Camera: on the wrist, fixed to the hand. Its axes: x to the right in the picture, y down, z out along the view.
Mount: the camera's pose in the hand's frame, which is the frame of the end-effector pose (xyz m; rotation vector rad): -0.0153 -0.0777 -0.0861 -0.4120 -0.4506 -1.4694
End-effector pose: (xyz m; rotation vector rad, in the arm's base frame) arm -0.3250 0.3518 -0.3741 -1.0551 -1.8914 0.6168
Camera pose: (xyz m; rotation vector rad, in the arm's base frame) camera -0.2799 0.2993 -0.2798 0.4795 -2.5890 -0.4546
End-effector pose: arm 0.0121 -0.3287 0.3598 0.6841 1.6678 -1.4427
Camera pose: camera -0.0629 -0.2588 0.4160 -1.2980 1.9774 -1.7823
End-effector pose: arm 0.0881 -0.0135 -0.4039 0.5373 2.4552 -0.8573
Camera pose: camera 0.0347 -0.0165 -0.2998 -1.5895 2.1675 -0.7117
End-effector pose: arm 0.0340 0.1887 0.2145 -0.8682 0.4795 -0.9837
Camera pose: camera -0.0740 0.1455 0.2270 -1.8329 -0.5018 -1.9495
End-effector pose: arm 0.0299 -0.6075 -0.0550 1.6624 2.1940 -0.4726
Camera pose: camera -0.0475 -0.6008 0.0325 -0.4455 2.4816 -0.5548
